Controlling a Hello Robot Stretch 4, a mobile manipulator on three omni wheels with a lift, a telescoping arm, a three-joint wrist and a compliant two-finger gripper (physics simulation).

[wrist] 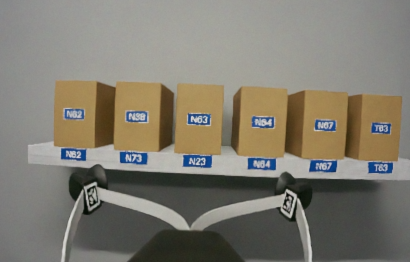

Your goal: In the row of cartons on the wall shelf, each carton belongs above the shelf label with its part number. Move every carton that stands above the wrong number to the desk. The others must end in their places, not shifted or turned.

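Places are measured from the robot's base along level axes (x right, y ahead, z up), in metres.
Where they show: hand at its tool point: (191, 188).
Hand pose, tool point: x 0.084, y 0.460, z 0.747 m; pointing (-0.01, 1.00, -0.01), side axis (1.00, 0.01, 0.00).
Note:
After its pixels a point has its place.
A row of brown cartons stands upright on the white wall shelf (42, 153) @[z 0.698, x -0.333, y 0.904 m]. From left to right: carton N62 (75, 132) @[z 0.759, x -0.239, y 0.905 m] above label N62 (73, 154) @[z 0.701, x -0.240, y 0.898 m]; a carton (137, 137) @[z 0.754, x -0.068, y 0.899 m], its blurred number like N38 or N36, above label N73 (133, 158) @[z 0.700, x -0.076, y 0.892 m]; carton N63 (199, 140) @[z 0.754, x 0.092, y 0.892 m] above label N23 (197, 161) @[z 0.701, x 0.090, y 0.886 m]; carton N64 (261, 142) @[z 0.756, x 0.251, y 0.887 m] above label N64 (261, 163) @[z 0.703, x 0.253, y 0.880 m]; carton N67 (320, 145) @[z 0.755, x 0.409, y 0.881 m] above label N67 (323, 166) @[z 0.701, x 0.418, y 0.874 m]; carton T63 (377, 147) @[z 0.756, x 0.574, y 0.875 m] above label T63 (380, 167) @[z 0.702, x 0.583, y 0.867 m]. My gripper (191, 187) @[z 0.747, x 0.084, y 0.460 m] is open and empty, its fingertips below the shelf edge in the view. The desk does not show.
A plain grey wall (200, 40) @[z 1.088, x 0.082, y 1.147 m] stands behind and above the cartons. Narrow gaps separate the middle cartons; the two rightmost cartons appear close together from this angle. The shelf casts a shadow on the wall below it.

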